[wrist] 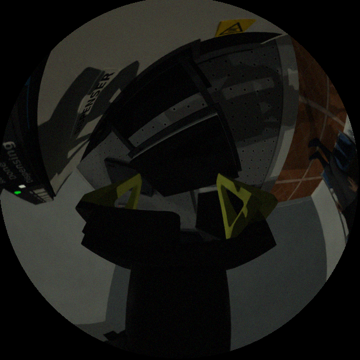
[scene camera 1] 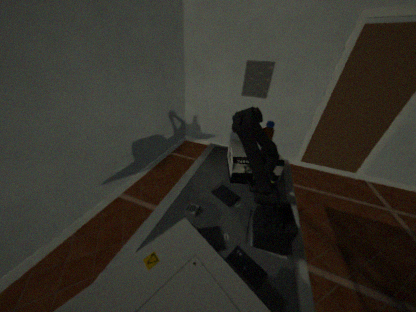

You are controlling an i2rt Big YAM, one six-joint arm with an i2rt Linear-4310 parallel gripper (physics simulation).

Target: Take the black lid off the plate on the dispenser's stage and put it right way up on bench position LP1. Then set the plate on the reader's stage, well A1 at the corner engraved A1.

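Frame: origin at the arm's base, x ahead, y left, z up, level; metres.
Where they show: arm's base, link origin: [scene camera 1: 273,219].
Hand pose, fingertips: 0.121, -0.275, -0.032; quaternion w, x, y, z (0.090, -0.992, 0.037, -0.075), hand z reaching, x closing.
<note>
Each offset is from my fingertips to the top centre of the thing, as dx, dy, dz. "*": to the spot under its first point. Level surfaces: height alone.
In the wrist view my gripper [wrist: 178,177] is open and empty, its two yellow-green fingers wide apart. Beyond the fingertips is a broad black slab [wrist: 186,152] with a thin pale far edge; it is too dark to tell whether it is the lid, the plate or part of a stage. The dispenser {* +0.085, +0.732, +0.233} [scene camera 1: 182,267] [wrist: 150,45] is a pale housing with a yellow warning sign. A dark flat block {-0.047, +0.575, +0.007} [scene camera 1: 246,266] lies beside it. LP1, the corner mark A1 and the wells cannot be made out. My fingers cannot be made out in the scene view.
A white and black device {* +0.147, -0.048, +0.015} [scene camera 1: 241,170] with an unreadable label stands at the bench's far end, near a brown bottle {+0.071, -0.387, +0.319} [scene camera 1: 269,131] with a blue cap. Dark flat pieces {* +0.176, +0.130, -0.097} [scene camera 1: 226,195] {* +0.119, +0.438, -0.097} [scene camera 1: 213,237] lie on the grey bench {dz -0.107} [scene camera 1: 202,172]. A large black box [scene camera 1: 274,227] stands at its right edge.
</note>
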